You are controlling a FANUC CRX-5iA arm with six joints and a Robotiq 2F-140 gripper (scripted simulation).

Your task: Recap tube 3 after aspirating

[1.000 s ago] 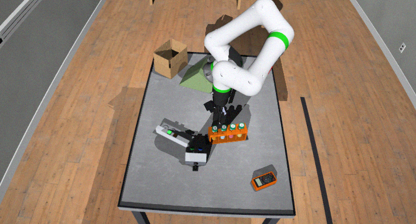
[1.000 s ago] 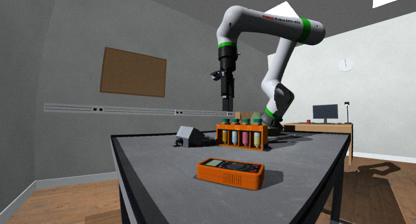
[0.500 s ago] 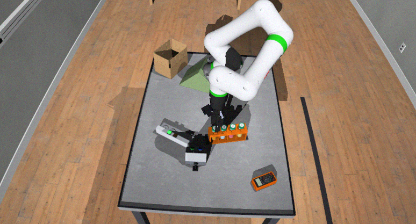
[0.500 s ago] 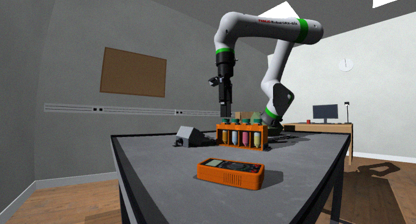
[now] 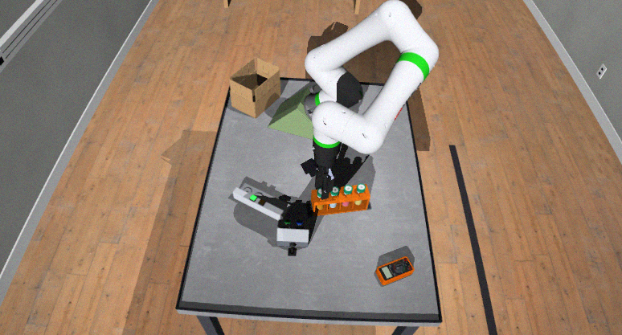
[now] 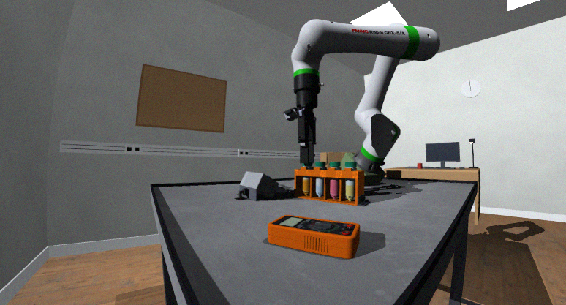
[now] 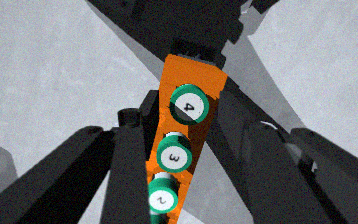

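My hand is 130 mm short of the key housing, 90 mm to the left of it and 90 mm above it.
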